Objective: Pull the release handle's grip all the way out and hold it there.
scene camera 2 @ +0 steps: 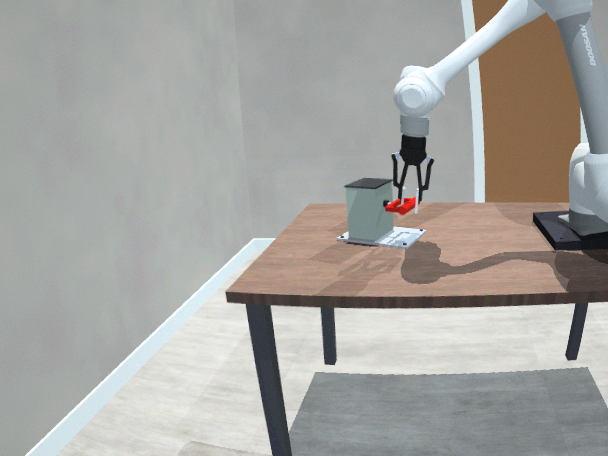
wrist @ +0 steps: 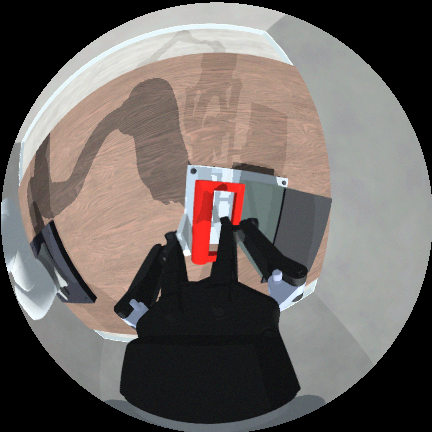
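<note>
The release handle is a red frame with a thick outer bar, its grip (scene camera 2: 406, 206) (wrist: 202, 225), on the side of a grey-green box (scene camera 2: 370, 212) (wrist: 262, 210) with a dark top. The box stands on a light metal plate (scene camera 2: 415, 236) (wrist: 191, 182) with dark bolts. My gripper (scene camera 2: 410, 200) (wrist: 201, 218) points down and is shut on the red grip, one pale pad at its outer side and the other inside the frame's opening. The grip stands a little away from the box. The exact pad contact is partly hidden by the fingers.
The box and plate stand on a wooden table (scene camera 2: 300, 275) (wrist: 100, 165). The arm's dark base plate (scene camera 2: 547, 235) (wrist: 72, 265) is at the right in the scene view. A grey wall (scene camera 2: 125, 150) (wrist: 370, 175) rises beyond the table's end.
</note>
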